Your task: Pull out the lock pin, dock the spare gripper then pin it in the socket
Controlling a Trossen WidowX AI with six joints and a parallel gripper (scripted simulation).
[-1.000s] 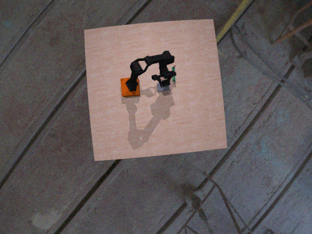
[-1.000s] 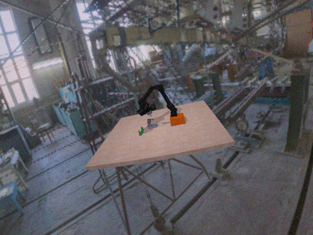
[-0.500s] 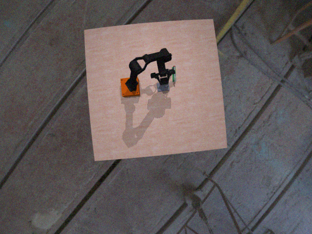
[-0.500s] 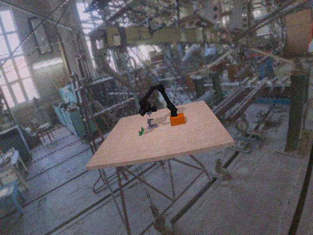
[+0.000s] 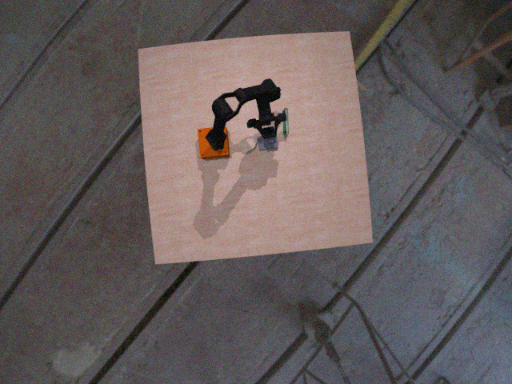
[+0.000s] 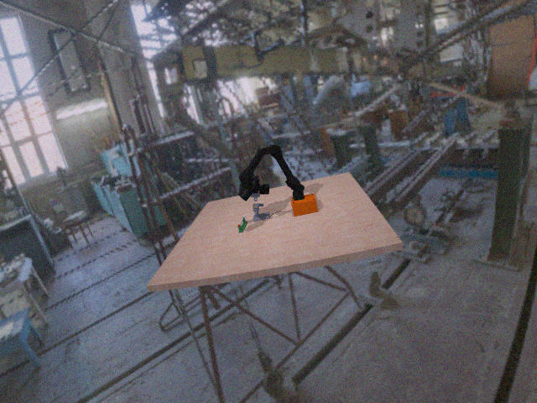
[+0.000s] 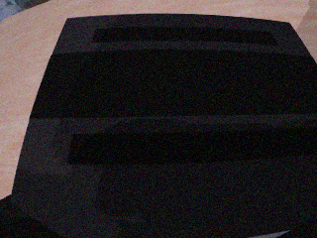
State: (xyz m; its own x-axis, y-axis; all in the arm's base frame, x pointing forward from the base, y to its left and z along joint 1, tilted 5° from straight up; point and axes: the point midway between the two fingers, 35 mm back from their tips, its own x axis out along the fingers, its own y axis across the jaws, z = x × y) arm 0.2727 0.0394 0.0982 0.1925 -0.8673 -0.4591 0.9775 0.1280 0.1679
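Right now the green bar is 11 cm ahead of my gripper tip, 13 cm to the left of it and 16 cm below it. Round my gripper tip: spare gripper 1 cm to the left; mount 1 cm ahead, 2 cm to the left, 13 cm below.
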